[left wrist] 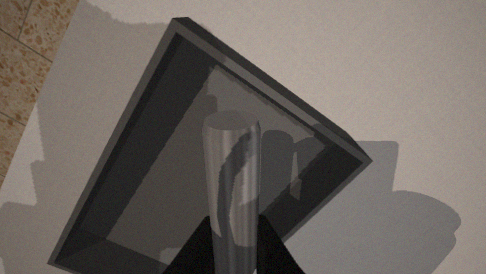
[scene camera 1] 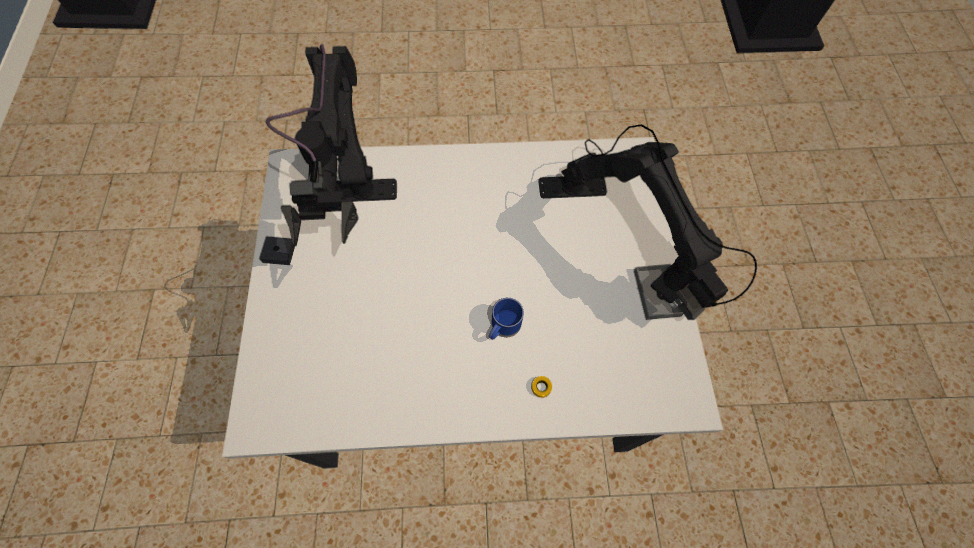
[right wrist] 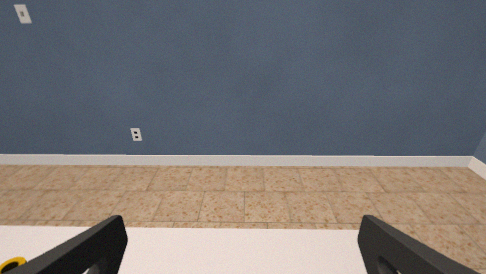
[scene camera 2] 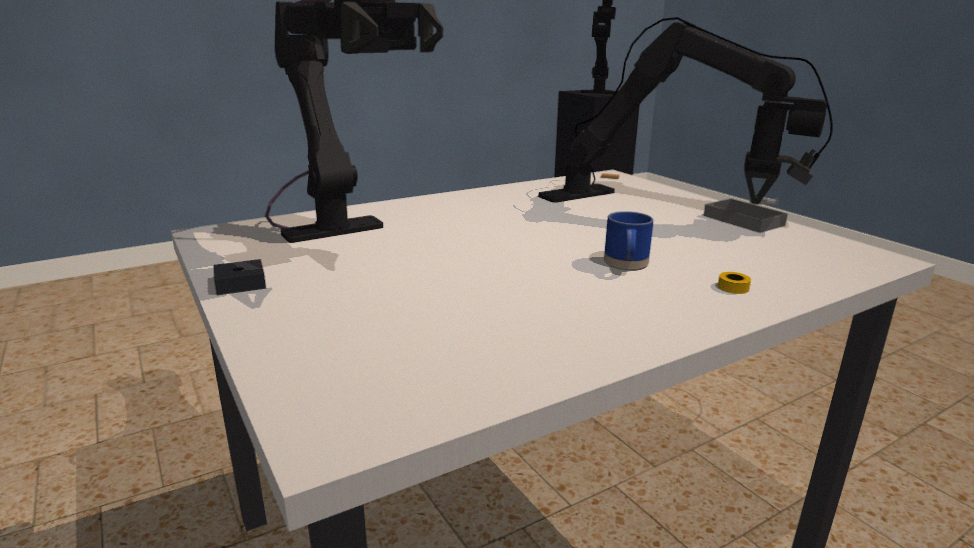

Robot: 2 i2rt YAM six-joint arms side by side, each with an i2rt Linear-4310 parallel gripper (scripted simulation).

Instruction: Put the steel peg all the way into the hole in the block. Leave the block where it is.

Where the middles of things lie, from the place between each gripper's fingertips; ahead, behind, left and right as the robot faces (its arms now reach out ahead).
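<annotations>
The grey tray (scene camera 2: pixel 749 216) sits 5 cm below my left hand (scene camera 2: pixel 755 203), and it is also 3 cm behind that hand and 1 cm to the left of it. As for the dark block (scene camera 2: pixel 235 277), I find it 104 cm to the right of my left hand, 18 cm behind it and 4 cm below it.
From my right hand (scene camera 2: pixel 410 31), the dark block is 23 cm to the right, 18 cm behind and 37 cm below. The grey tray, measured from my right hand as well, is 38 cm below, 81 cm to the left and 3 cm behind.
</annotations>
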